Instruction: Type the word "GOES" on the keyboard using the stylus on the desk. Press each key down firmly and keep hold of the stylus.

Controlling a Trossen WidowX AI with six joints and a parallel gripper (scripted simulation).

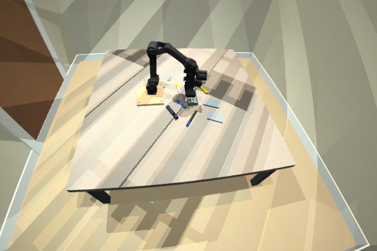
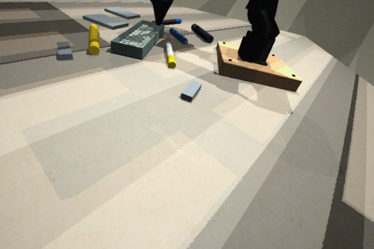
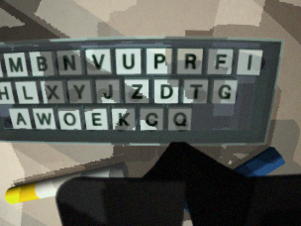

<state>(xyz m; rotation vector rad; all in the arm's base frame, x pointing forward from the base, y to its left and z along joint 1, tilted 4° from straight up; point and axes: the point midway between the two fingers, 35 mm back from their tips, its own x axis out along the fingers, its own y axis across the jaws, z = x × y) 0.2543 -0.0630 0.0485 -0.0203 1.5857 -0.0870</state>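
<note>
My gripper tip is now 70 mm past the blue stylus, 20 mm to the left of it and 30 mm above it. Round my gripper tip: white marker 50 mm behind, 110 mm to the left, 30 mm below; then stylus tip 90 mm behind, 30 mm below; then yellow cylinder 130 mm ahead, 110 mm to the left, 30 mm below.
</note>
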